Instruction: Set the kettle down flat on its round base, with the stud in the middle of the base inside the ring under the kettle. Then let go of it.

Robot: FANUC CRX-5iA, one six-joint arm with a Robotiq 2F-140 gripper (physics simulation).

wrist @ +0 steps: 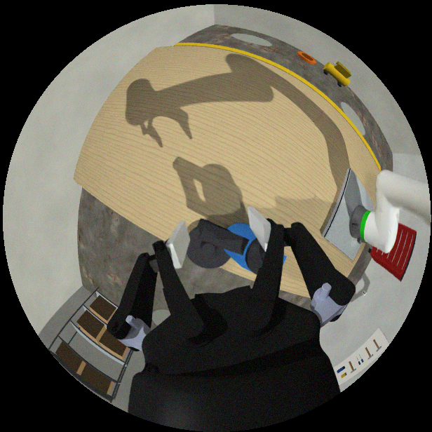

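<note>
The kettle has a blue body (240, 231) and a dark handle (227, 237), low in the middle of the wrist view by the table edge. A dark round disc (207, 254) shows at its left and another dark round part (256, 256) at its right. I cannot tell which of them is the base, nor whether the kettle is flat on it; the stud and the ring cannot be made out. My gripper (217, 223) is open, its pale pads apart on either side of the handle in the view. The gripper's shadow and the kettle's shadow lie apart on the table.
The wooden table (210, 120) has a yellow line (280, 65) along its far side. A grey panel (337, 225) and a white arm part with a green ring (365, 226) are at the right, near a red slatted object (402, 250). A shelf rack with boxes is at lower left.
</note>
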